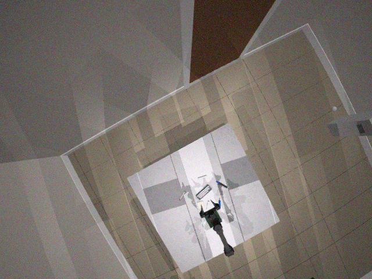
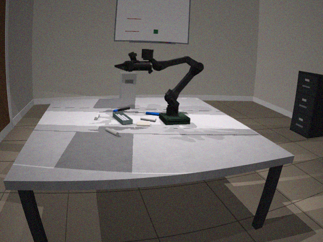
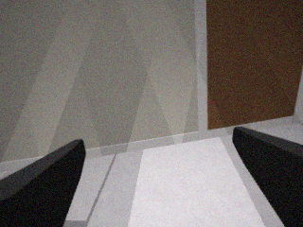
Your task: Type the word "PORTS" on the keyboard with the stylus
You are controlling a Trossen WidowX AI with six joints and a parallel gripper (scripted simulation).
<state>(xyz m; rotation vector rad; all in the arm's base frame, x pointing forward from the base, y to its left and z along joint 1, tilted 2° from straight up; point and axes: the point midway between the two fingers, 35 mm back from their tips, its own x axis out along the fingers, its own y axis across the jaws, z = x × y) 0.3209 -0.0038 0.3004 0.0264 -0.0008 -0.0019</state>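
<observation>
Right now the blue stylus is 23 cm behind my gripper tip, 12 cm to the right of it and 32 cm below it. Round my gripper tip: cream box (17 cm behind, 9 cm to the left, 32 cm below); then black pen (4 cm behind, 21 cm to the right, 32 cm below).
</observation>
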